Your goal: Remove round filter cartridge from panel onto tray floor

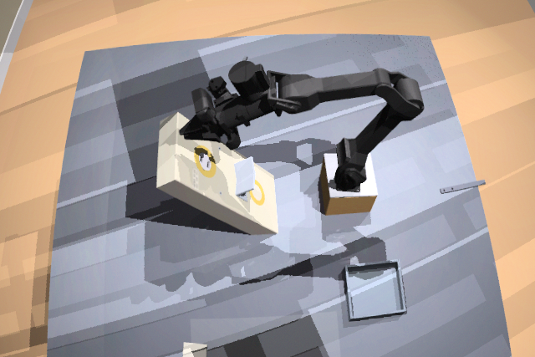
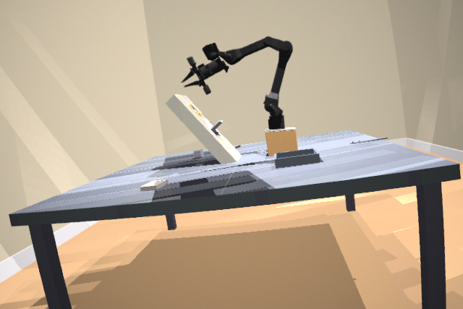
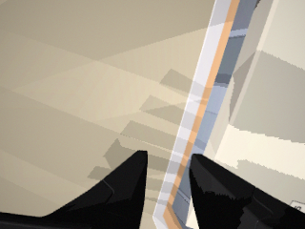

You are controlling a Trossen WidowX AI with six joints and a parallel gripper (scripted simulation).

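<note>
Now: the filter cartridge 3 cm behind my gripper tip, 1 cm to the right of it and 14 cm below it. Round my gripper tip: service panel: 7 cm behind, 2 cm to the right, 21 cm below; small cream block: 3 cm behind, 44 cm to the left, 36 cm below; grey bracket: 12 cm behind, 2 cm to the right, 23 cm below.
</note>
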